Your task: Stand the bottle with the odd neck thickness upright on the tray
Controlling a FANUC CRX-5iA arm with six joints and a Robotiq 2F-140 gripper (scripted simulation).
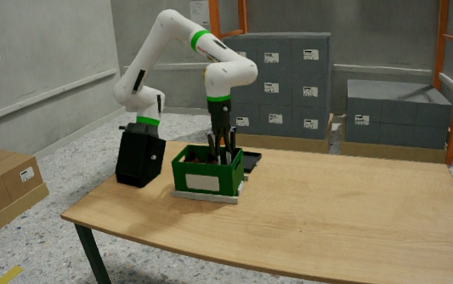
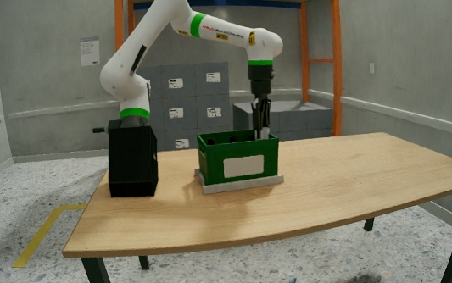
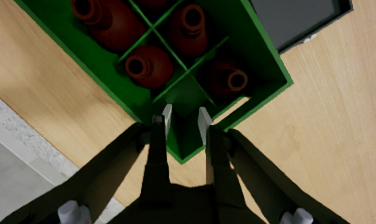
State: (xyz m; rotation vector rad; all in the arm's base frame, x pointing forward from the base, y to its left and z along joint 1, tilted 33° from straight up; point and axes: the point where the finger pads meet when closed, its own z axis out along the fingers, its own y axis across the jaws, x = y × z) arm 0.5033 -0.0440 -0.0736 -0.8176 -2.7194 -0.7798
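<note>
The green crate lies 90 mm behind my hand, 30 mm to the left of it and 90 mm below it. Round my hand: brown bottle: 190 mm behind, 50 mm to the left, 80 mm below; dark tray: 110 mm behind, 310 mm to the left, 160 mm below.
</note>
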